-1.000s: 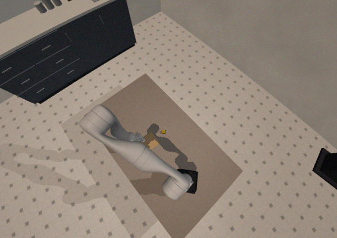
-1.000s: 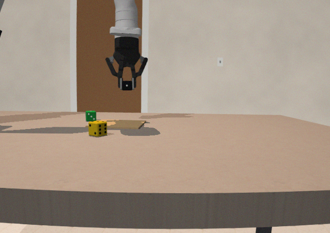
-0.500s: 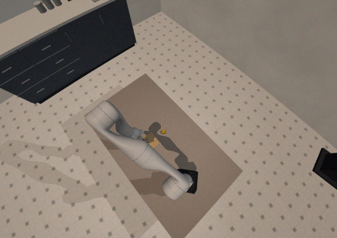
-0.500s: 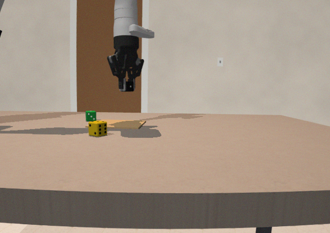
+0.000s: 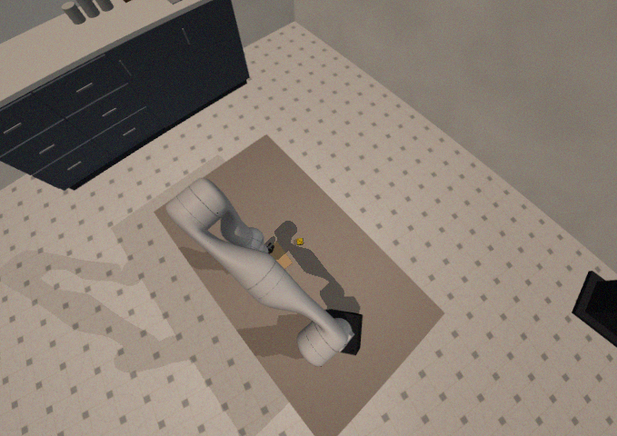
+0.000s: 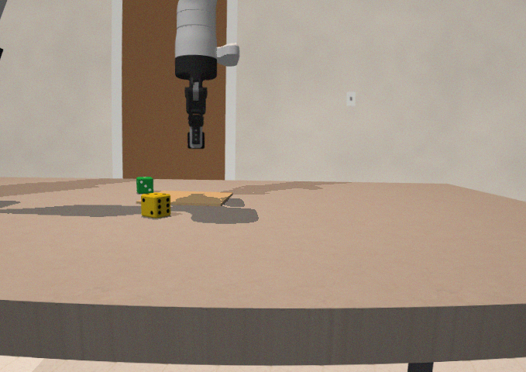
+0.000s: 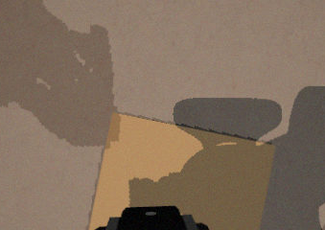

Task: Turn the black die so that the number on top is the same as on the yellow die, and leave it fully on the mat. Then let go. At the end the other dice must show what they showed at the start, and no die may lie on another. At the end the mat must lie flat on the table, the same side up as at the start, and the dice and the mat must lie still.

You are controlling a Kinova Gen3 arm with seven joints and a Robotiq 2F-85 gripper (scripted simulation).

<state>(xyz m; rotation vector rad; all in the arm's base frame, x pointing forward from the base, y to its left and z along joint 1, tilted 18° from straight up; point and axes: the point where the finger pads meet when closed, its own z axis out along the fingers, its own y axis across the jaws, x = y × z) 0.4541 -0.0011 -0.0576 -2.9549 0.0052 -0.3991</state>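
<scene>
Right now the mat is 10 mm behind my hand, 20 mm to the right of it and 110 mm below it. From my hand the other things lie so: green die: 100 mm behind, 60 mm to the left, 90 mm below; yellow die: 50 mm behind, 180 mm to the right, 90 mm below; black die: right at my hand.
</scene>
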